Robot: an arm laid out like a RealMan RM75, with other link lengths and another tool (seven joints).
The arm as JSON. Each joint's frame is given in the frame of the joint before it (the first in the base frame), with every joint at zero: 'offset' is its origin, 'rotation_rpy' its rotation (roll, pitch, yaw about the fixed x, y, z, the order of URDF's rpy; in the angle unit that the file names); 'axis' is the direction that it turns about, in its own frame. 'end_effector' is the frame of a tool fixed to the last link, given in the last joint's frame.
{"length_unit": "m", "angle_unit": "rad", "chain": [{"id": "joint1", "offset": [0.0, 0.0, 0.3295], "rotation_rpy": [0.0, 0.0, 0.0], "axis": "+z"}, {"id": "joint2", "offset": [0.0, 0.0, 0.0], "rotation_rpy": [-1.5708, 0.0, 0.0], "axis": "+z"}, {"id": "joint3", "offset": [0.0, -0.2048, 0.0], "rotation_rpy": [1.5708, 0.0, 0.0], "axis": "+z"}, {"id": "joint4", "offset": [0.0, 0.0, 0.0], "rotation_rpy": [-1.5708, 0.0, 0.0], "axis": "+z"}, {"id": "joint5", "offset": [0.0, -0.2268, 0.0], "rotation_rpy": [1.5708, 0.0, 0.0], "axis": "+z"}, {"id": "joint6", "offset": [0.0, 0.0, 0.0], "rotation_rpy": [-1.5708, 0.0, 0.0], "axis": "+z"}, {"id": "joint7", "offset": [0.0, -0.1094, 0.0], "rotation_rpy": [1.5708, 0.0, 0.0], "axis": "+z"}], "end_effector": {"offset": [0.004, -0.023, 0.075], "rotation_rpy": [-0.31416, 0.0, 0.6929]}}
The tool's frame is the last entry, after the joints.
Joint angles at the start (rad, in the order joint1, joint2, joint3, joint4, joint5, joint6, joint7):
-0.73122 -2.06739 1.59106 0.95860 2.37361 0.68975 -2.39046
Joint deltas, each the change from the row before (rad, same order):
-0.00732 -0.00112 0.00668 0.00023 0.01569 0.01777 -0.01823
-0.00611 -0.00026 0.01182 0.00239 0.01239 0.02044 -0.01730
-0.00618 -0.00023 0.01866 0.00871 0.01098 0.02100 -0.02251
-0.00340 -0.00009 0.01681 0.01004 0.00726 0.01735 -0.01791
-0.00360 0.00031 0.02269 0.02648 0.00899 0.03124 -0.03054
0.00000 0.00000 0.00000 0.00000 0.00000 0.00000 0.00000
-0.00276 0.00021 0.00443 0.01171 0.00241 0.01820 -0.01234
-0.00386 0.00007 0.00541 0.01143 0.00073 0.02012 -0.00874
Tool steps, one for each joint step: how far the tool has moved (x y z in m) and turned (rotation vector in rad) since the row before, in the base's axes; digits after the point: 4 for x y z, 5 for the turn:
0.0007 -0.0020 -0.0030 -0.01526 0.01195 0.00579
0.0009 -0.0030 -0.0038 -0.01977 0.01366 0.00423
0.0033 -0.0038 -0.0046 -0.02136 0.01207 0.00054
0.0030 -0.0035 -0.0038 -0.01762 0.00911 -0.00071
0.0072 -0.0055 -0.0042 -0.02465 0.00722 -0.00207
0.0000 0.0000 0.0000 0.00000 0.00000 0.00000
0.0031 -0.0022 -0.0010 -0.01126 0.00119 0.00218
0.0035 -0.0026 -0.0015 -0.01463 0.00322 -0.00071

